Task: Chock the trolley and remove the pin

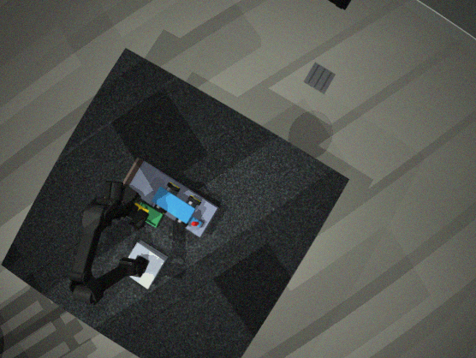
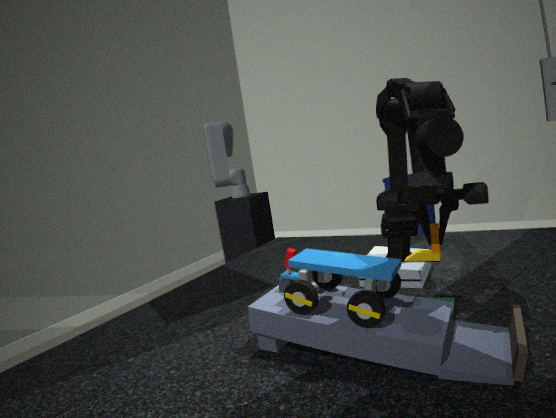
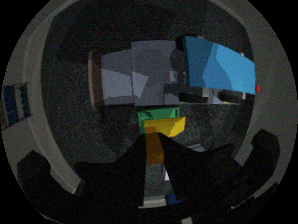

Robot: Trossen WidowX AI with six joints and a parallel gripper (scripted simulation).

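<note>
Right now my gripper tip is 27 cm to the left of the red-headed stop pin, 4 cm short of it and 2 cm above it. Round my gripper tip: green tray: 16 cm below, 4 cm behind, 3 cm to the right; yellow chock: 2 cm to the right, 1 cm below; blue trolley: 16 cm to the right, 8 cm ahead, 4 cm below.
</note>
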